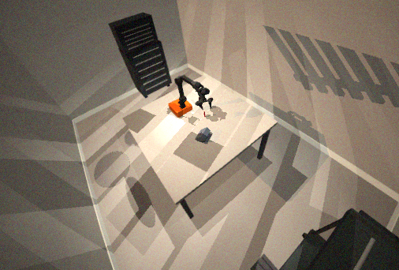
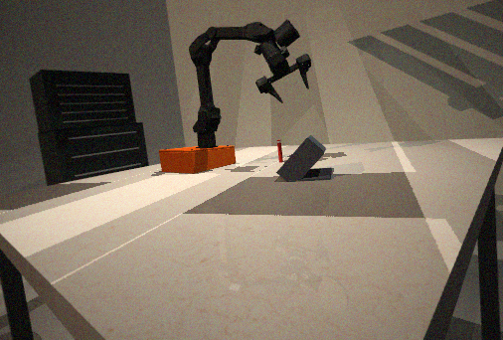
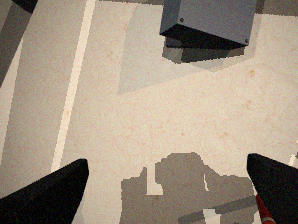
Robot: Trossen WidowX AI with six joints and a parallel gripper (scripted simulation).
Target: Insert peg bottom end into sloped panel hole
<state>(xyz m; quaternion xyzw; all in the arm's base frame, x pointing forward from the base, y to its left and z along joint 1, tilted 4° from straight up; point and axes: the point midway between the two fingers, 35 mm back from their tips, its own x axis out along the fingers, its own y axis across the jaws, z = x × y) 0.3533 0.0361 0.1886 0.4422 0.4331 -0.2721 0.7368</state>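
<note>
The red round peg lies 11 cm behind my gripper tip, 5 cm to the left of it and 16 cm below it. From my gripper tip the other things lie so: dark sloped panel (9 cm ahead, 17 cm to the right, 18 cm below).
</note>
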